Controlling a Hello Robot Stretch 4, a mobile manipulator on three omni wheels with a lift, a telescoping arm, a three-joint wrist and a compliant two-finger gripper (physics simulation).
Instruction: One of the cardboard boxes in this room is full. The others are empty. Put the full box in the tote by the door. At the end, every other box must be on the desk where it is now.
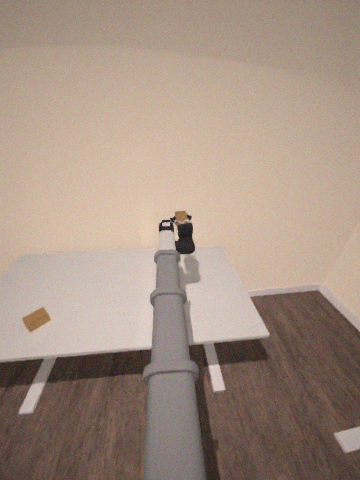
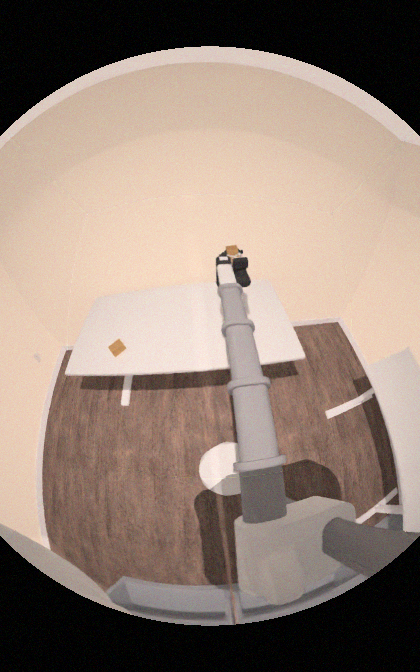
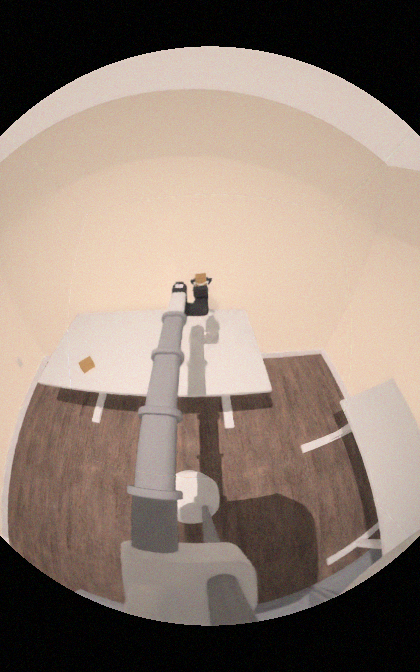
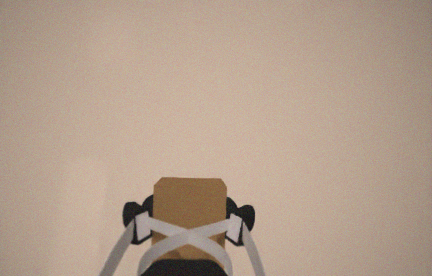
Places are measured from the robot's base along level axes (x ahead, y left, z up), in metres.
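Where they show: gripper, between the fingertips: (image 1: pixel 180 216) (image 4: pixel 190 210).
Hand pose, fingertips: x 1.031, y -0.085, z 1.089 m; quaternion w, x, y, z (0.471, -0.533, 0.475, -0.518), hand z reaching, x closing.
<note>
Things, the pixels of their top centre, and the offset from my fingertips. Level surfaces: height alone.
- held box, centre of its top: (image 4: pixel 197 178) (image 1: pixel 181 212) 0.012 m back, 0.002 m right, 0.033 m up
- white desk, height of its surface: 0.397 m down
- cardboard box, centre of its top: (image 1: pixel 34 315) 0.335 m back, 0.718 m left, 0.347 m down
My gripper (image 1: pixel 181 218) (image 2: pixel 233 252) (image 3: pixel 201 281) (image 4: pixel 190 210) is shut on a brown cardboard box, with one fingertip on each side of it. The held box (image 1: pixel 181 215) (image 2: pixel 231 249) (image 3: pixel 200 277) (image 4: pixel 190 200) is raised above the far side of the white desk (image 1: pixel 100 290) (image 2: pixel 170 320) (image 3: pixel 130 340), in front of the wall. Another cardboard box (image 1: pixel 36 319) (image 2: pixel 117 347) (image 3: pixel 86 364) lies on the left part of the desk. Whether either box is full cannot be seen. The tote by the door does not show clearly.
The telescoping arm (image 1: pixel 170 325) (image 2: pixel 242 350) (image 3: pixel 165 380) reaches across the desk. A white round object (image 2: pixel 217 467) (image 3: pixel 197 495) is on the wooden floor under the arm. A second white table (image 2: pixel 400 425) (image 3: pixel 390 450) stands at the right. A beige wall rises behind the desk.
</note>
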